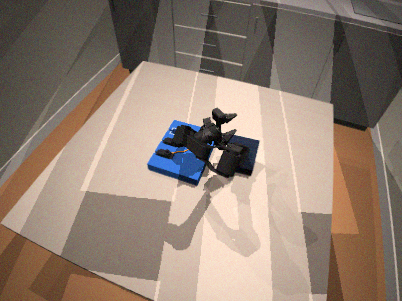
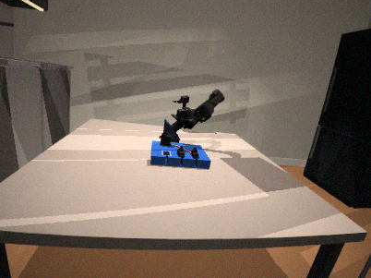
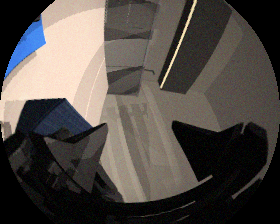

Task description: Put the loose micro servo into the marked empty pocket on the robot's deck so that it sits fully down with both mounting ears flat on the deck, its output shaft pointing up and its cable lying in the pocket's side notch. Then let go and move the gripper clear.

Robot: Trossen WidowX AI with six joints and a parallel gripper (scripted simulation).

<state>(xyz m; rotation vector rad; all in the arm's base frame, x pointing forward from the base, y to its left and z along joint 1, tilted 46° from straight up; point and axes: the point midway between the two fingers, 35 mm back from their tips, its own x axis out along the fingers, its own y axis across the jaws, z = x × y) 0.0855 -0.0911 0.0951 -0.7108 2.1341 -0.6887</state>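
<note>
The blue deck lies 170 mm ahead of my gripper tip, 60 mm to the left of it and 220 mm below it.
</note>
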